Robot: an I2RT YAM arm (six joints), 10 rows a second.
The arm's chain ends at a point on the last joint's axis. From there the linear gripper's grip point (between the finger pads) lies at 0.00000 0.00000 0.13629 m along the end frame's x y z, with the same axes.
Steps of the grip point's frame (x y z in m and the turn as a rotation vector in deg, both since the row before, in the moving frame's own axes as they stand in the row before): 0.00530, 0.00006, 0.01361, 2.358, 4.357, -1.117; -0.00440, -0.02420, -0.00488, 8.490, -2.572, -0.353; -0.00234, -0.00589, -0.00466, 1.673, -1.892, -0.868; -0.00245, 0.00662, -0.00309, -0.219, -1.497, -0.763; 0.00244, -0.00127, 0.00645, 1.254, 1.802, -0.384; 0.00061, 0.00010, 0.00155, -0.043, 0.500, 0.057; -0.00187, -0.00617, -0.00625, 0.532, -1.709, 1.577; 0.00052, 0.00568, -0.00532, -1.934, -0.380, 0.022
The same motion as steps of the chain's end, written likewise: -0.00500, 0.00576, 0.01412, 2.358, 4.357, -1.117; 0.00176, -0.00410, -0.00325, 8.490, -2.572, -0.353; 0.00219, -0.00195, -0.00453, 1.673, -1.892, -0.868; 0.00111, 0.00608, -0.00304, -0.219, -1.497, -0.763; -0.00184, 0.00173, 0.00655, 1.254, 1.802, -0.384; -0.00058, 0.00000, 0.00156, -0.043, 0.500, 0.057; 0.00218, -0.00485, -0.00618, 0.532, -1.709, 1.577; 0.00142, 0.00108, -0.00524, -1.934, -0.380, 0.022
